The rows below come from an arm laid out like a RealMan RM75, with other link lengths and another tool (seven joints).
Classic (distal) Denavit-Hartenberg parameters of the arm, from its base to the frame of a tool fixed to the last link. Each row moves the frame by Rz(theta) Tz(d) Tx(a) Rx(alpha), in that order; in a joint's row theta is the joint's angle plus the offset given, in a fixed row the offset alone. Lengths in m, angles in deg.
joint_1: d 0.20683, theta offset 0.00, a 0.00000, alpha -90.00
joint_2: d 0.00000, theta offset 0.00, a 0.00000, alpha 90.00
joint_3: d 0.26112, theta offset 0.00, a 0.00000, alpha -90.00
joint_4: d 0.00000, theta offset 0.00, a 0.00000, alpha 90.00
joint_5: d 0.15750, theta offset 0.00, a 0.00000, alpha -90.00
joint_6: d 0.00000, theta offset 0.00, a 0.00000, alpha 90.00
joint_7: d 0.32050, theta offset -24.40, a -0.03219, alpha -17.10
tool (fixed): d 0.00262, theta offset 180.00, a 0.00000, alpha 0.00
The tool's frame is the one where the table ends.
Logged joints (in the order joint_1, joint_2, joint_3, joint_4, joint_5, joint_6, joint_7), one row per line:
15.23, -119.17, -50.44, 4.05, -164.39, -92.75, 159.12
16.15, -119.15, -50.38, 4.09, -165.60, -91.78, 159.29
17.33, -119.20, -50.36, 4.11, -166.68, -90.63, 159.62
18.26, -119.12, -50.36, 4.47, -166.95, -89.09, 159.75
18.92, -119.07, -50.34, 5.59, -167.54, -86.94, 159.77
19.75, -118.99, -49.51, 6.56, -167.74, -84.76, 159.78
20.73, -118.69, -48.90, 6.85, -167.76, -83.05, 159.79
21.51, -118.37, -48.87, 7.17, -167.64, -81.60, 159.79
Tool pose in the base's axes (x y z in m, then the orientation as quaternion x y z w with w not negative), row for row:
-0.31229, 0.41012, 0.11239, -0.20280, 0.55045, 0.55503, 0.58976
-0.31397, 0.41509, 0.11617, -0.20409, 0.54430, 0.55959, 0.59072
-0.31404, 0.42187, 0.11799, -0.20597, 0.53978, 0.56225, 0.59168
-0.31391, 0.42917, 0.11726, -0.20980, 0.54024, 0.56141, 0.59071
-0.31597, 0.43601, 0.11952, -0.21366, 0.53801, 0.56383, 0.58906
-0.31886, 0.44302, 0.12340, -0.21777, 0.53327, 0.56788, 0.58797
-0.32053, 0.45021, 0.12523, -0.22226, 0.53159, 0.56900, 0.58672
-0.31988, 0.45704, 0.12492, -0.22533, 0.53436, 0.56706, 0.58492
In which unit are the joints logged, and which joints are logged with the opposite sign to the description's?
The joints are logged in degrees. Opposite sign: joint_1, joint_3.
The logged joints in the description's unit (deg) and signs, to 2 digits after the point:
-15.23, -119.17, 50.44, 4.05, -164.39, -92.75, 159.12
-16.15, -119.15, 50.38, 4.09, -165.60, -91.78, 159.29
-17.33, -119.20, 50.36, 4.11, -166.68, -90.63, 159.62
-18.26, -119.12, 50.36, 4.47, -166.95, -89.09, 159.75
-18.92, -119.07, 50.34, 5.59, -167.54, -86.94, 159.77
-19.75, -118.99, 49.51, 6.56, -167.74, -84.76, 159.78
-20.73, -118.69, 48.90, 6.85, -167.76, -83.05, 159.79
-21.51, -118.37, 48.87, 7.17, -167.64, -81.60, 159.79

